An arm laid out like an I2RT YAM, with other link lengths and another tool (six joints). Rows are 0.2 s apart.
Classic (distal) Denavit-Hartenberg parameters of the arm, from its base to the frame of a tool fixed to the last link. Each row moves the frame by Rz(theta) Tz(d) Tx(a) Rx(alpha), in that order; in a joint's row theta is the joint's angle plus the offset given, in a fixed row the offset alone. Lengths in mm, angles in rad.
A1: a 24; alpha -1.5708; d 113.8; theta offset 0
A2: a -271.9; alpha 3.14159; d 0; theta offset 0
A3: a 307.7; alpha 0; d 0; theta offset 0.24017
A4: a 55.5; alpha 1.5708; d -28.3; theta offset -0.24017
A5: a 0; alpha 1.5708; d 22.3; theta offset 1.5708
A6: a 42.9; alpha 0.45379; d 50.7; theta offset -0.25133
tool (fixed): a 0; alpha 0; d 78.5; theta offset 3.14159
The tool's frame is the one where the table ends.
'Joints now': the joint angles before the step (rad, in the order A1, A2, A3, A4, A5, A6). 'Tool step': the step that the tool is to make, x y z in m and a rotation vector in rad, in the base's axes. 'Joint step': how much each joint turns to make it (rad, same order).
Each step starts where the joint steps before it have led.
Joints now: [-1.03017, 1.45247, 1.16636, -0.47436, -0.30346, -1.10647]
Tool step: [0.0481, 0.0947, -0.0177, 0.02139, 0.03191, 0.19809]
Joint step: [0.23917, -0.08863, -0.11555, -0.00361, 0.03776, 0.02097]
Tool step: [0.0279, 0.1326, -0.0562, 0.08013, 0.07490, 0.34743]
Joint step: [0.29499, -0.04422, -0.17734, 0.01757, -0.04914, -0.02813]
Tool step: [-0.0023, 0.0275, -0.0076, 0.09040, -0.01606, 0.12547]
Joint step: [0.02198, 0.00207, -0.03234, -0.00569, -0.13209, -0.03256]
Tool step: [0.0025, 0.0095, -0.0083, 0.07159, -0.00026, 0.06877]
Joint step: [0.00003, 0.04141, -0.00047, -0.00159, -0.09153, -0.02324]
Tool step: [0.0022, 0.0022, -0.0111, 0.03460, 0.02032, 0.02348]
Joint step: [-0.00055, 0.03974, 0.00017, 0.00018, -0.03099, -0.01048]
